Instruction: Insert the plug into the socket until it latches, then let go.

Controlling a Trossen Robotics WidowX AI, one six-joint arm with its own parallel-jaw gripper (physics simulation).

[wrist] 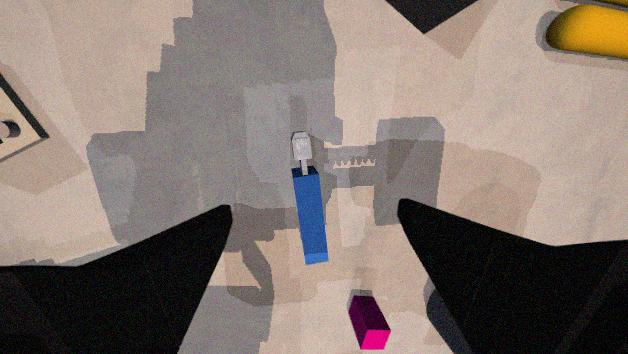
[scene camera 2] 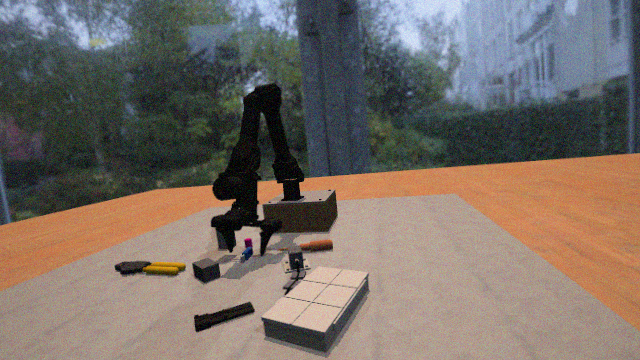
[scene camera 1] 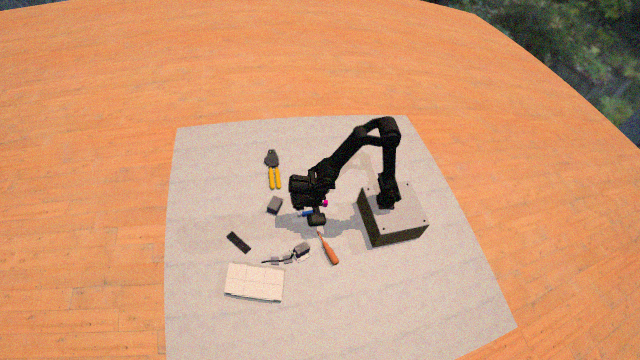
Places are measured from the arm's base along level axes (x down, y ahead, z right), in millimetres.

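Pixels of known places: gripper, between the fingertips: (wrist: 315, 209) (scene camera 2: 246, 253) (scene camera 1: 307, 212); arm's base, origin of its link: (scene camera 2: 292, 198) (scene camera 1: 385, 202).
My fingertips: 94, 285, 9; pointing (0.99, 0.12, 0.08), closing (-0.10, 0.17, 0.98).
Note:
Ahead of a thing's pixels: the offset from my fingertips to its middle, as dx, dy, dz. "spot": to the spot under its first point.
A slim blue piece {+0, +7, -5} (scene camera 1: 307, 213) (scene camera 2: 247, 253) (wrist: 311, 215) with a silver tip, seemingly the plug, lies on the mat. My gripper (scene camera 2: 247, 251) (wrist: 315, 209) is open around it in the wrist view, one finger at each side and neither touching it. The silver tip points away from the gripper in that view. A grey block {-13, +33, -171} (scene camera 1: 301, 249) (scene camera 2: 295, 259) on a light plate, with a dark segmented cord, may be the socket. Part of the plate {spot: +6, +20, -135} (wrist: 22, 137) shows at the wrist view's left edge. I cannot tell where the socket's opening is.
A small magenta block {-3, -72, +45} (scene camera 1: 325, 203) (scene camera 2: 248, 242) (wrist: 370, 322) stands near the blue piece. A grey block {-8, +126, +24} (scene camera 1: 275, 205) (scene camera 2: 206, 270), yellow-handled pliers {spot: -8, +137, +163} (scene camera 1: 274, 177) (scene camera 2: 165, 268), an orange screwdriver {-4, -63, -150} (scene camera 1: 329, 252) (scene camera 2: 317, 245), a black bar {+2, +257, -141} (scene camera 1: 238, 242) (scene camera 2: 224, 316) and a tiled box {-8, +191, -300} (scene camera 1: 255, 282) (scene camera 2: 317, 302) surround the area.

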